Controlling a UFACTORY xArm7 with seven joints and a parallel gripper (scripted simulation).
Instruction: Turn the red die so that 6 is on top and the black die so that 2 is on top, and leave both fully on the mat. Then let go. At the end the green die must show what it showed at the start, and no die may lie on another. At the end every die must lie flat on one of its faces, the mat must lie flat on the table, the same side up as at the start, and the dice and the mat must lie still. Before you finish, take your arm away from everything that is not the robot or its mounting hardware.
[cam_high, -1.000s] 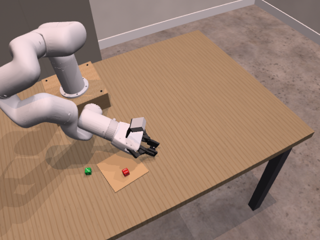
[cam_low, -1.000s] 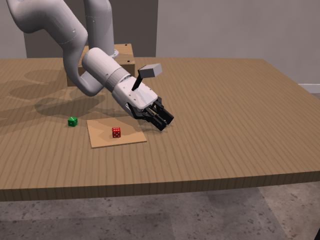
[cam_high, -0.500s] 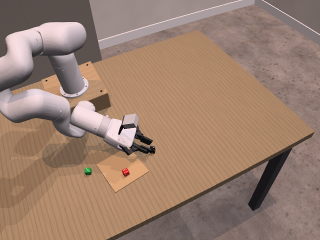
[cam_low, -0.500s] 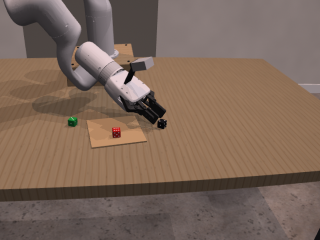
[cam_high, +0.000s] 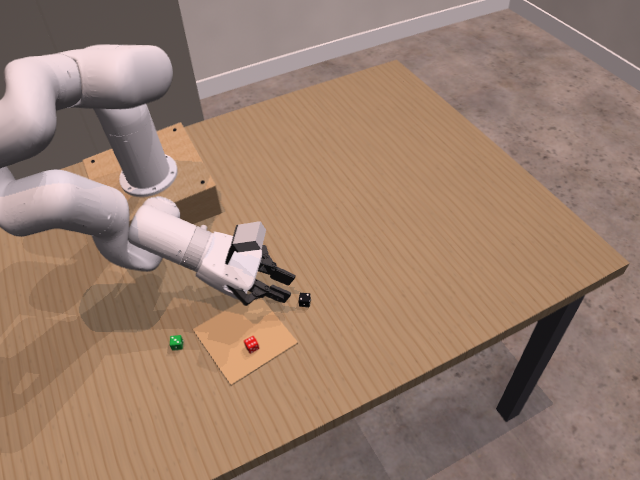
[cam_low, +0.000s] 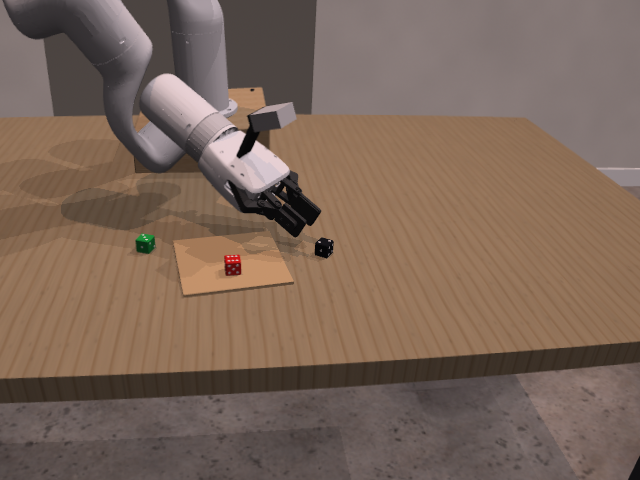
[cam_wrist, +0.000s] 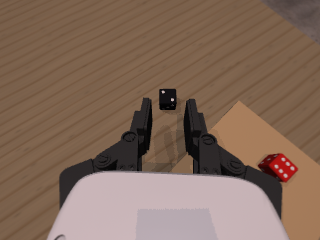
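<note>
Right now my hand is 20 mm short of the black die, 40 mm to the right of it and 40 mm above it. The rest, counted from my hand: red die: 70 mm ahead, 90 mm to the right, 40 mm below; tan mat: 40 mm ahead, 90 mm to the right, 50 mm below; green die: 10 mm ahead, 210 mm to the right, 40 mm below.
</note>
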